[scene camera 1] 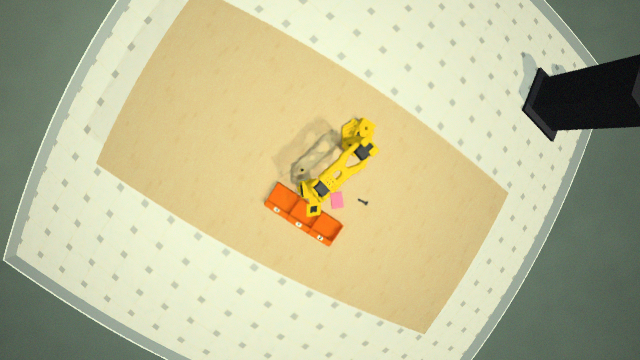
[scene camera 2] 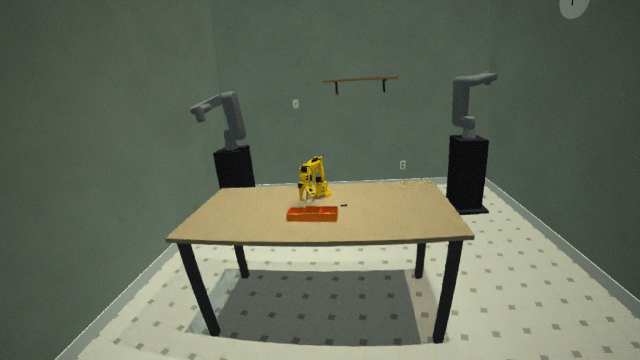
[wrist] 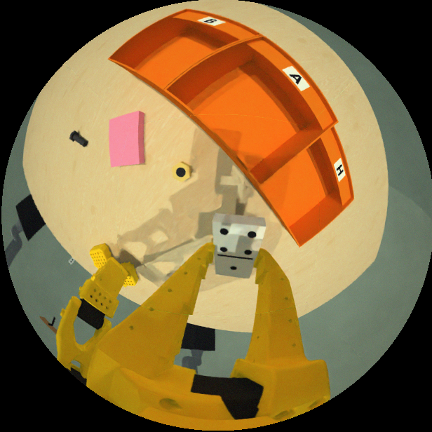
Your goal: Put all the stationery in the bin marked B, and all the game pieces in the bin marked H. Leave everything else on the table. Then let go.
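Pixels of known places: hand, its tool point: [scene camera 2: 306, 199]; arm's base, origin of its link: [scene camera 1: 353, 140] [scene camera 2: 322, 195].
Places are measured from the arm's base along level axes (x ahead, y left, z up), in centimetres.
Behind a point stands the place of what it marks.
Observation:
My gripper [wrist: 234, 256] is shut on a pale grey domino [wrist: 239, 242] with black pips, its two jaws pressing on the domino's sides. It holds the domino off to the near side of bin H, not over it. Bin B [wrist: 172, 54] [scene camera 1: 327, 227] {x 29.3, y 7.3, z 0.7 cm} and bin H [wrist: 300, 195] [scene camera 1: 282, 197] {x 27.9, y -10.8, z 0.7 cm} are the end compartments of one orange tray; both look empty in the wrist view. A flat pink block [wrist: 127, 139] [scene camera 1: 337, 200] {x 19.7, y 5.4, z 1.0 cm} lies on the table on the tray's near side; its kind is not plain. The domino is not clearly visible in the scene views.
Bin A [wrist: 245, 110] is the middle compartment, empty in the wrist view. A yellow nut [wrist: 181, 172] with a dark hole lies between the pink block and my gripper. A black bolt [wrist: 78, 139] [scene camera 1: 363, 201] {x 15.6, y 13.5, z 0.9 cm} [scene camera 2: 343, 205] {x 16.3, y 13.1, z 0.6 cm} lies beyond the pink block. The tray's walls stand up from the table [scene camera 1: 200, 100] {x 14.2, y -50.9, z 0.0 cm}.

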